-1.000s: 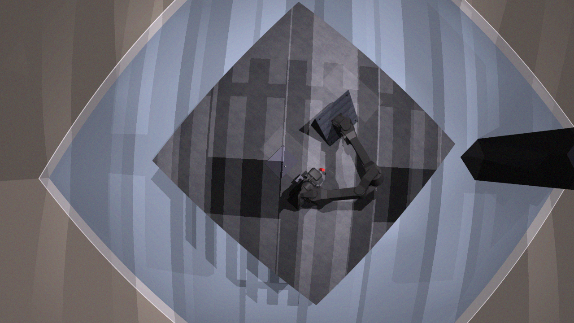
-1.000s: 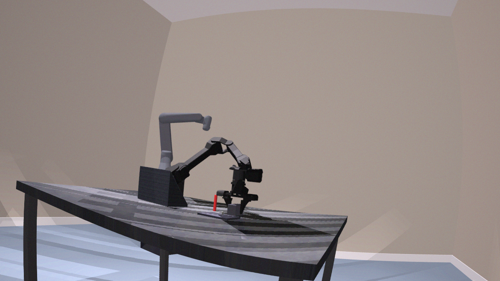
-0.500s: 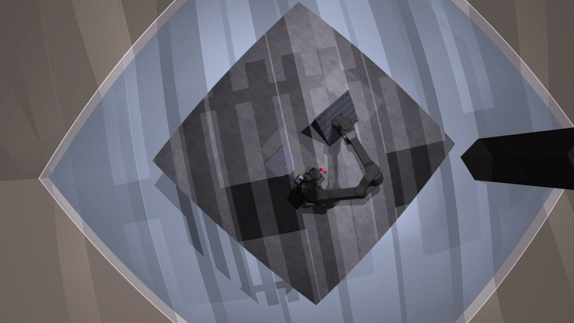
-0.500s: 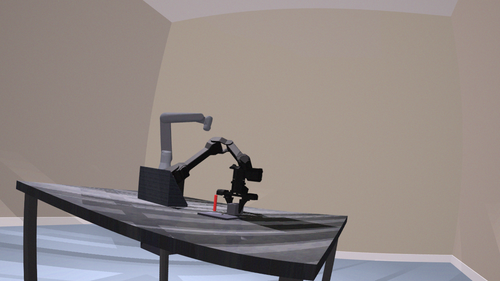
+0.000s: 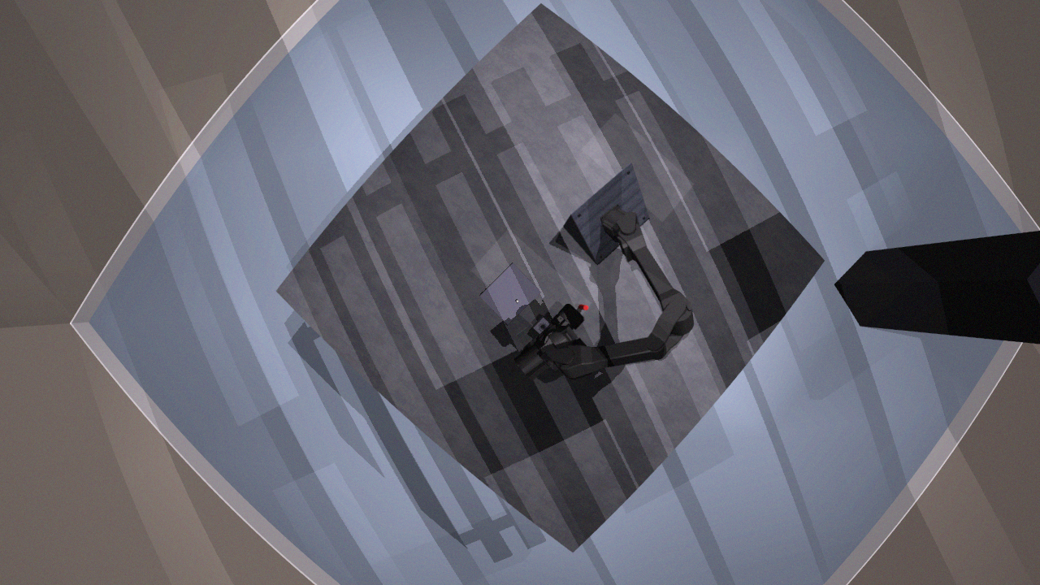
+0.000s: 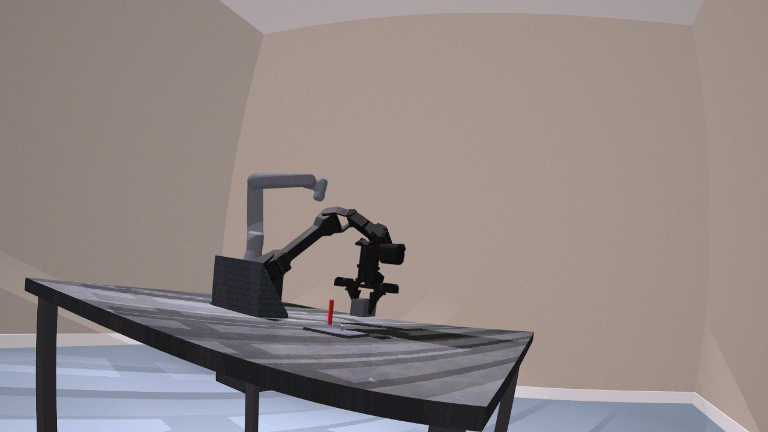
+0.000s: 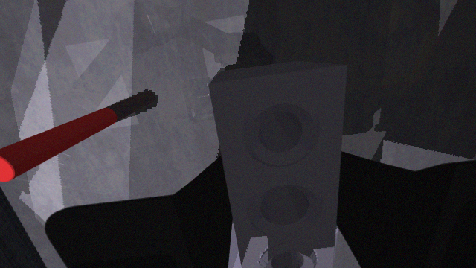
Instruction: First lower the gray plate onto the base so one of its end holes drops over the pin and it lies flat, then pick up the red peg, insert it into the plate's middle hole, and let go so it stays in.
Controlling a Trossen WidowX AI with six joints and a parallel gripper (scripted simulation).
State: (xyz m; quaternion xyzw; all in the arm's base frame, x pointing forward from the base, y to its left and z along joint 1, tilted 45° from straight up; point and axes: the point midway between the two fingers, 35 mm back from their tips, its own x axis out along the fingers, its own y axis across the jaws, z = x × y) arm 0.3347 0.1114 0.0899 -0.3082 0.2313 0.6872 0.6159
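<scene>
Right now my gripper tip is 12 cm past the red peg, 1 cm to the right of it and 1 cm above it. Round my gripper tip: gray plate: 3 cm above.
</scene>
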